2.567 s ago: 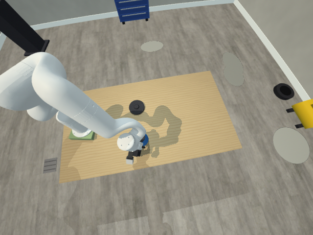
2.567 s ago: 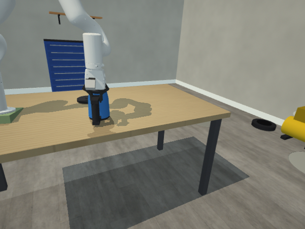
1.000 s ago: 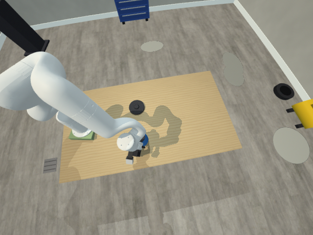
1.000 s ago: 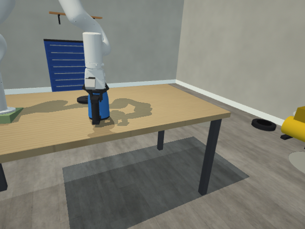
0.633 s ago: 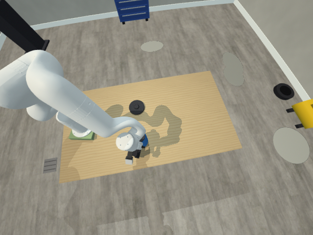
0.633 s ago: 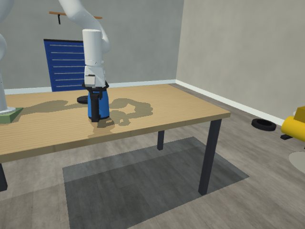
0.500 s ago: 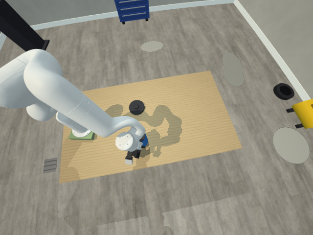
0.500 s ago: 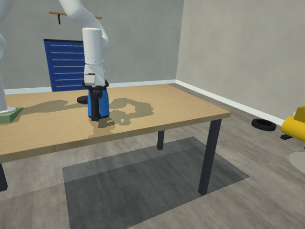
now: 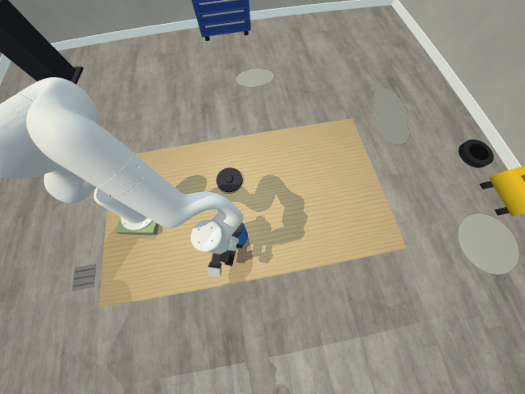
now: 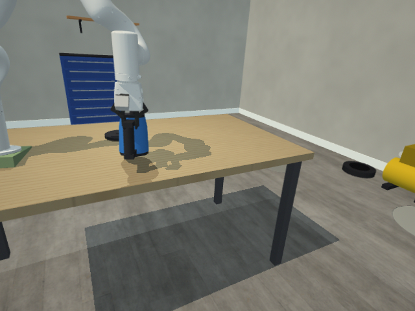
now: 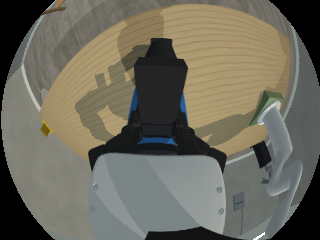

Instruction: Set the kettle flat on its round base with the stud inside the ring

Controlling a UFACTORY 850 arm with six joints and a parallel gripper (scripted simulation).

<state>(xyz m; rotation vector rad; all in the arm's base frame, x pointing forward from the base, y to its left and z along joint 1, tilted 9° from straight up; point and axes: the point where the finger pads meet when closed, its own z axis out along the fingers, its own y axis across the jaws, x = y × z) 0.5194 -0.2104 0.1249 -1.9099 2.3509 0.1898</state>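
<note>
The blue kettle is 10 mm ahead of my hand, 30 mm to the left of it and 50 mm below it. The rest, counted from my hand: round black base: 40 mm behind, 380 mm to the left, 170 mm below.
</note>
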